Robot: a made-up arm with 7 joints.
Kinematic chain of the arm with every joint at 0, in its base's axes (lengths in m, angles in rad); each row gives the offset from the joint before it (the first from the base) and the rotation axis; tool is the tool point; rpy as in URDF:
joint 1: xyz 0 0 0.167 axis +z
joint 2: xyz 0 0 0 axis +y
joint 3: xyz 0 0 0.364 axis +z
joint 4: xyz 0.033 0 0 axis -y
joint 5: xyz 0.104 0 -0.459 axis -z
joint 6: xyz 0 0 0 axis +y
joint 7: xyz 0.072 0 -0.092 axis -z
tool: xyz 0 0 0 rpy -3.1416 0 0
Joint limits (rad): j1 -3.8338..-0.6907 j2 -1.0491..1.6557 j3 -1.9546..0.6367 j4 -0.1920..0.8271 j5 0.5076..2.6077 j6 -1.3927..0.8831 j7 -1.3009..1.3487
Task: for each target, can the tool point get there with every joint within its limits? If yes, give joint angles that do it. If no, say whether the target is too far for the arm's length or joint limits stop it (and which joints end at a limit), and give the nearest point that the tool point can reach.
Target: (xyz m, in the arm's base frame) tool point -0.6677 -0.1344 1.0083
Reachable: no: too far | nearest point -0.3505 -0.0706 0.6086 | short by 0.514 m
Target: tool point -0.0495 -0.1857 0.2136
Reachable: yes | joints -1.4451 -0.5885 0.2378 0.0914 1.7849 -1.1297 -1.0778
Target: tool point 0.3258 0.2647 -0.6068
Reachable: no: joint limits stop it (at a limit: joint 1, joint 2, joint 4, joint 5) | nearest point 0.2317 0.1485 -0.3283 | short by 0.316 m
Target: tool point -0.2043 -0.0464 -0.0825
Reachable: yes | joints -2.3494 0.5484 -0.0981 0.3003 1.5894 -0.1483 0.8395
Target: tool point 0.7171 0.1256 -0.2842
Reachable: no: joint limits stop it (at a limit: joint 1, joint 3, joint 4, joint 5) | nearest point 0.4576 0.0102 -0.1635 | short by 0.309 m
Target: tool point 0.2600 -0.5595 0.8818
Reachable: no: joint limits stop it (at a limit: joint 4, joint 5) | nearest point 0.1565 -0.3367 0.5971 | short by 0.376 m
